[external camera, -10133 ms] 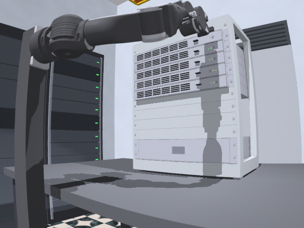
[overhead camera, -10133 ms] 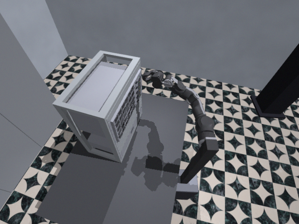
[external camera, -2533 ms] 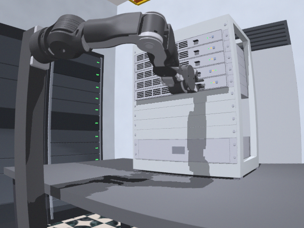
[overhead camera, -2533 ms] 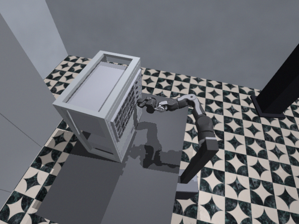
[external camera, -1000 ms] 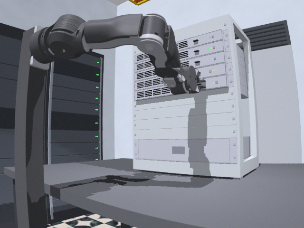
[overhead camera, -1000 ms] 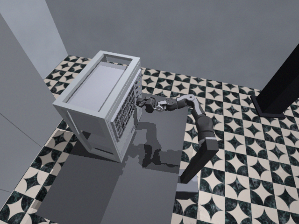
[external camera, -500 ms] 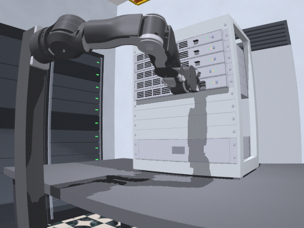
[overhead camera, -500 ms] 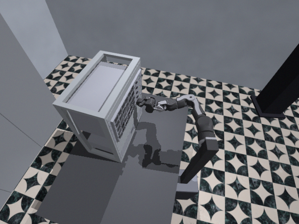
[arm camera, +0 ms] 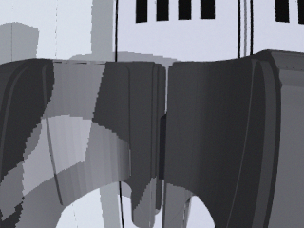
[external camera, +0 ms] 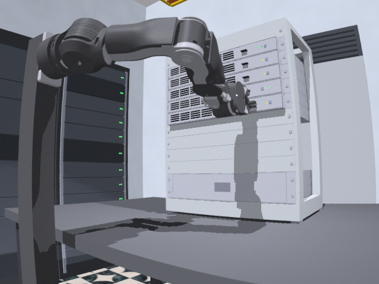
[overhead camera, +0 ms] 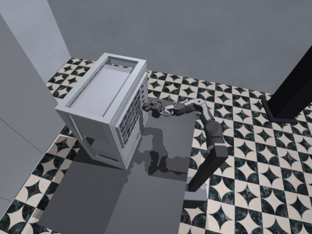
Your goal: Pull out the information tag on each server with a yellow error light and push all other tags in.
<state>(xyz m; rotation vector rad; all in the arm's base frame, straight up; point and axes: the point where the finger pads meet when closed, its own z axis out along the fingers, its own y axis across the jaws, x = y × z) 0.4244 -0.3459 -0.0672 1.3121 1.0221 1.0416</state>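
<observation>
Right now the grey-blue locate button is 50 mm to the right of my hand and 40 mm above it.
</observation>
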